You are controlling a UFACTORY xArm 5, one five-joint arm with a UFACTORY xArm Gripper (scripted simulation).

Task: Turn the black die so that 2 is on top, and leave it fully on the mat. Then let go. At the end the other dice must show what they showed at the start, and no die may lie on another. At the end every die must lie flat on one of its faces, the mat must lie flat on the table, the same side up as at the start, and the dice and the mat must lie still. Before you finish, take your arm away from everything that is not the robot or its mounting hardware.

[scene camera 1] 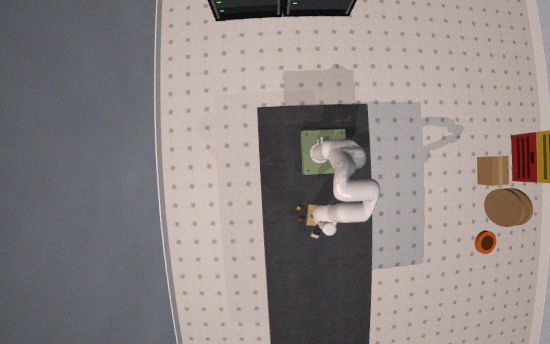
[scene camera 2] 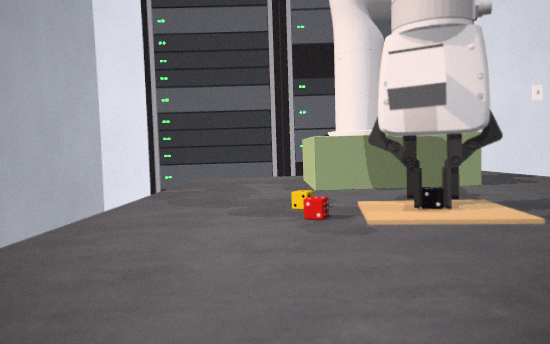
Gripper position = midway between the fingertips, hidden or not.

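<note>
The gripper (scene camera 2: 432, 206) is visible in the scene, and so is a tan mat (scene camera 2: 463, 211).
</note>
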